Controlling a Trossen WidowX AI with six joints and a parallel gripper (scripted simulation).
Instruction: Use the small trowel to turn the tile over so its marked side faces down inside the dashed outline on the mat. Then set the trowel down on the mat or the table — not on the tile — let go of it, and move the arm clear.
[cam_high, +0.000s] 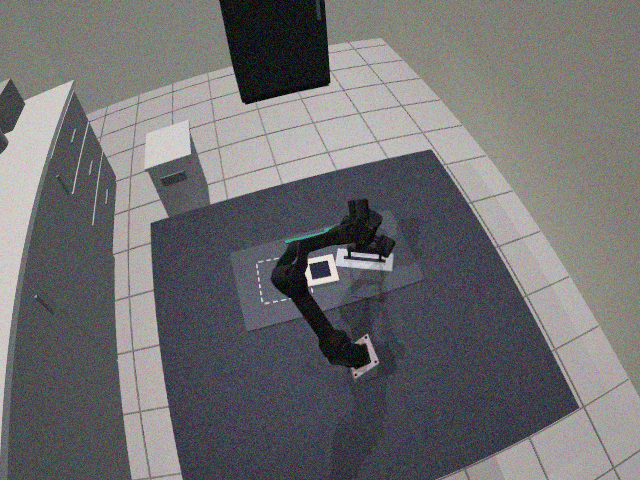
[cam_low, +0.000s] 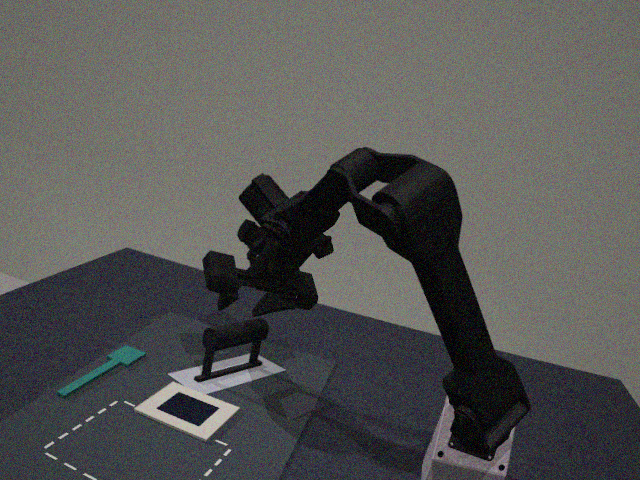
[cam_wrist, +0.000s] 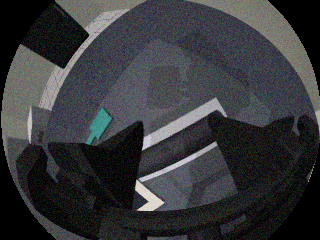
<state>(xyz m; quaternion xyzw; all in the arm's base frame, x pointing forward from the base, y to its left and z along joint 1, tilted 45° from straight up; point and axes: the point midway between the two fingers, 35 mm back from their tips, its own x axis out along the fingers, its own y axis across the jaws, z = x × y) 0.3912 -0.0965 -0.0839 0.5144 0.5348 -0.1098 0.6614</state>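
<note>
Now: gripper tip 6 cm above the trowel, 4 cm to the right of it and 1 cm past it. The rest, counted from my gripper tip: teal flat tool (15 cm to the left, 13 cm ahead, 10 cm below); then tile (18 cm to the left, 10 cm below, 2 cm behind).
</note>
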